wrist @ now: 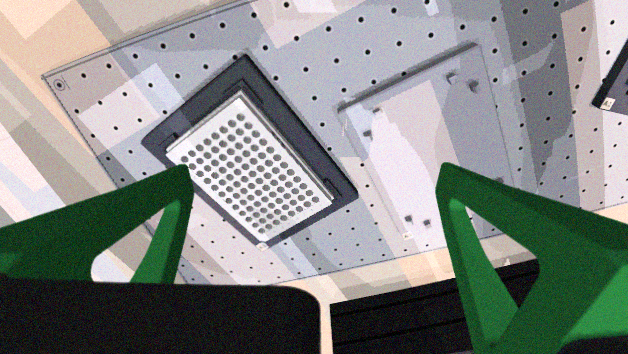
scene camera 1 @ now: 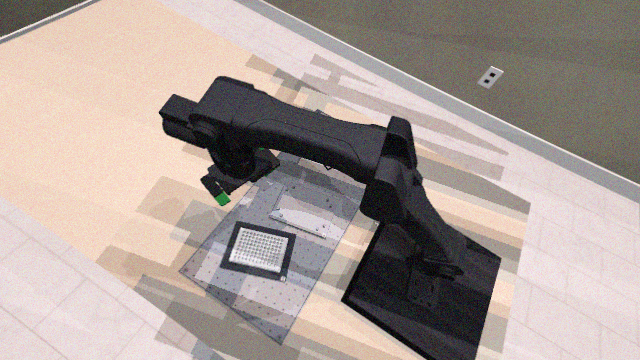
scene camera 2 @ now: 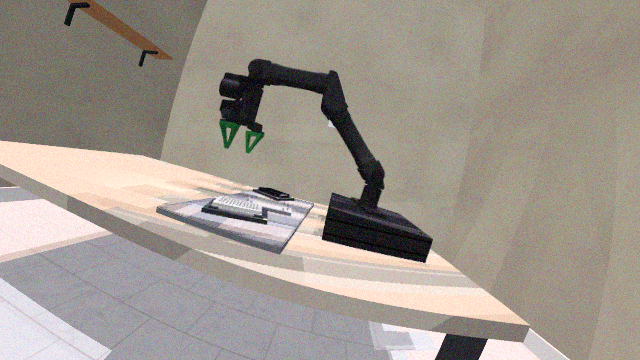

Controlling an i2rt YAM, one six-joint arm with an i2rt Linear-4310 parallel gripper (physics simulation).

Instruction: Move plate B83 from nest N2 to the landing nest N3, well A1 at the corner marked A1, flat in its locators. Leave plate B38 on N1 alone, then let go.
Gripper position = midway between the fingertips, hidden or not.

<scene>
The gripper point(scene camera 1: 246, 186) is open, holding nothing. Also in view: a white well plate point(scene camera 1: 252, 248).
The white well plate shows as well in the wrist view point(wrist: 235, 154). The gripper shows as well in the wrist view point(wrist: 314, 177) and in scene camera 2 point(scene camera 2: 237, 150).
</scene>
